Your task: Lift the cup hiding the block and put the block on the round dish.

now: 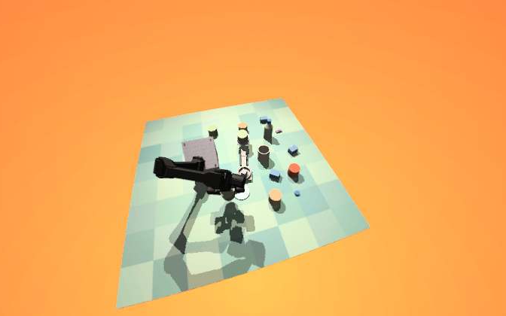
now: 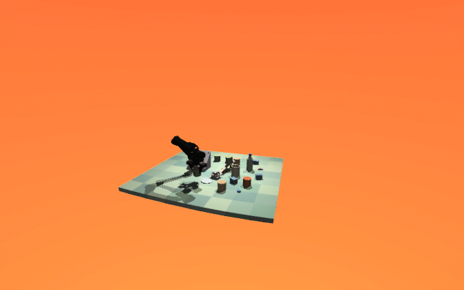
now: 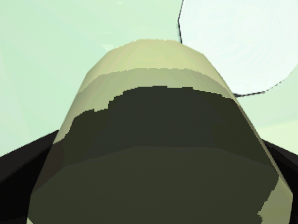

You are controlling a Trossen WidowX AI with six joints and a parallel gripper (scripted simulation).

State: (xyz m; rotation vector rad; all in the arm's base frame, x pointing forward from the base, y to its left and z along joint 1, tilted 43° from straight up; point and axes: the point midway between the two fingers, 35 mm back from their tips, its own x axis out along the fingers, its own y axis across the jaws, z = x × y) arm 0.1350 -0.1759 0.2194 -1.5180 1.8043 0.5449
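The pale block is 130 mm to the left of my gripper tip, 130 mm ahead of it and 40 mm below it. Also, from my gripper tip: balance beam 260 mm to the left, 160 mm ahead, 40 mm below; beige cup 290 mm ahead, 230 mm to the left, 40 mm below; round white dish 80 mm below, 80 mm ahead, 30 mm to the left.
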